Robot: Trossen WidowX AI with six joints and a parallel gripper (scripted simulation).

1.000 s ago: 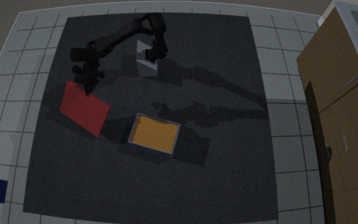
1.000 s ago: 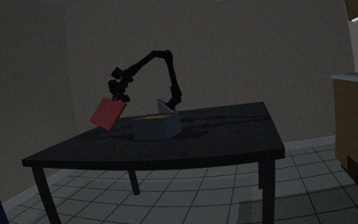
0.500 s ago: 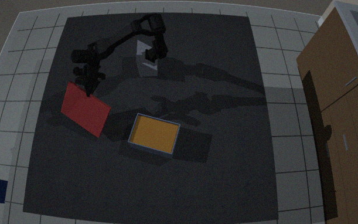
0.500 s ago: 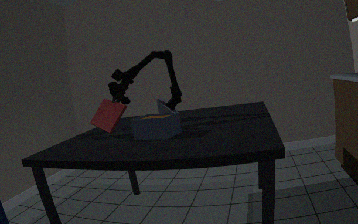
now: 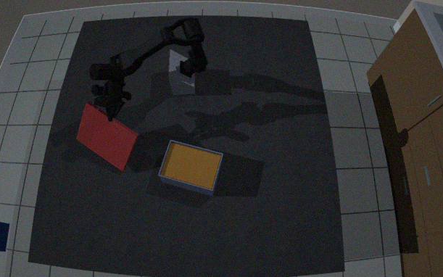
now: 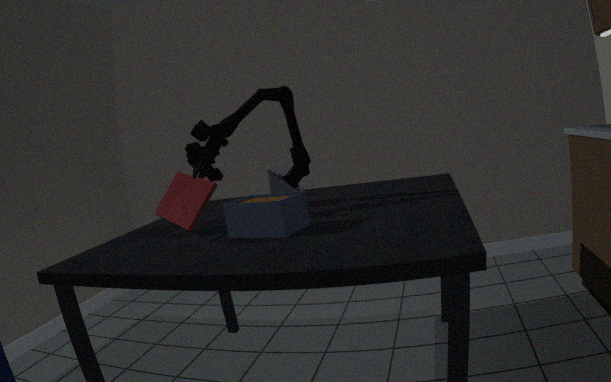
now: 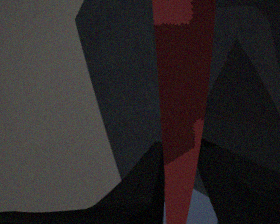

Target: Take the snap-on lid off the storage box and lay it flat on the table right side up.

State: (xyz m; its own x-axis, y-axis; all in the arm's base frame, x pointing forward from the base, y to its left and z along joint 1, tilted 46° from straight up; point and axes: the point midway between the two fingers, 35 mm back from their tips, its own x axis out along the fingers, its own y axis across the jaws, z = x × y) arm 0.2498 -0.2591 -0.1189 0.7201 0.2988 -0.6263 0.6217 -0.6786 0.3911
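Now: gripper tip 40 mm short of the lid, 40 mm to the left of it and 60 mm above it. Also, from my gripper tip: storage box: 160 mm ahead, 300 mm to the left, 120 mm below.
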